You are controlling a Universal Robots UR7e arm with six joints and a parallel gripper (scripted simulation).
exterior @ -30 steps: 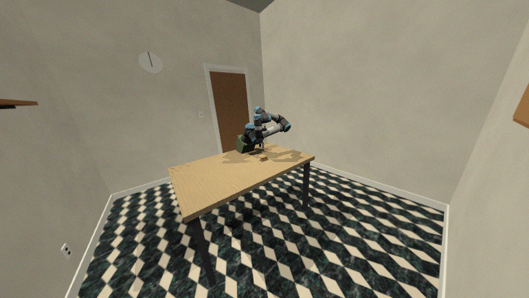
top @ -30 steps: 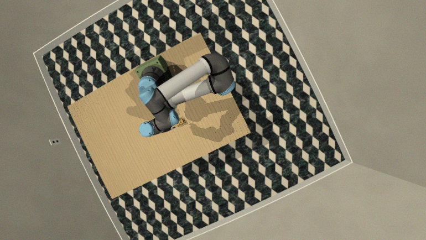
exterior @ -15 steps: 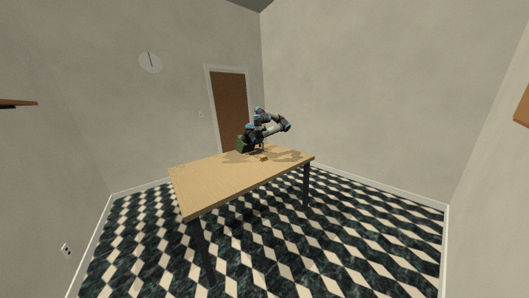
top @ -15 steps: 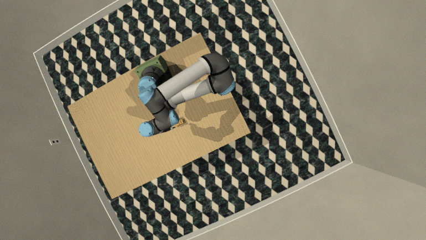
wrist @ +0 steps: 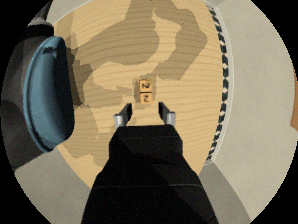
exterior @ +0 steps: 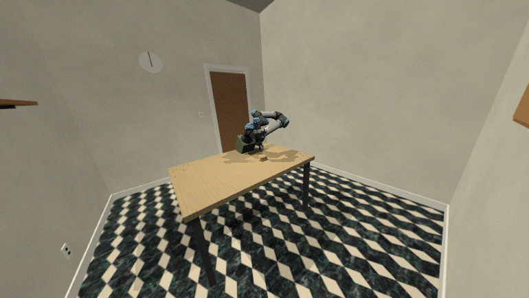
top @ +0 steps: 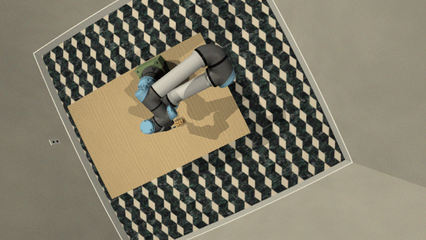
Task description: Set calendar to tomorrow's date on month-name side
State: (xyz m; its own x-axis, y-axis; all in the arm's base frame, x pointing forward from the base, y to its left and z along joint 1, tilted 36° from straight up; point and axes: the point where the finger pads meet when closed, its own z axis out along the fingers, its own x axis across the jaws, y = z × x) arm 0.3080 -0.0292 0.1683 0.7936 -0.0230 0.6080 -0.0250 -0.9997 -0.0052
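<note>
Right now the wooden cube is 1 cm ahead of my hand and 11 cm below it. Also, from my hand: wooden tray 1 cm ahead, 2 cm to the left, 13 cm below.
</note>
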